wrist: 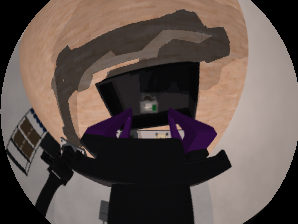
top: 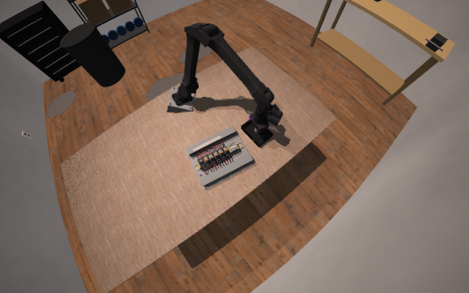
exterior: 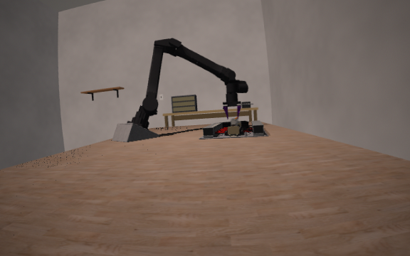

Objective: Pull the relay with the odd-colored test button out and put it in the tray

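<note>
My gripper is now 30 mm above the relay. Round my hand: grey panel 260 mm to the right, 60 mm below; black tray 40 mm below.
</note>
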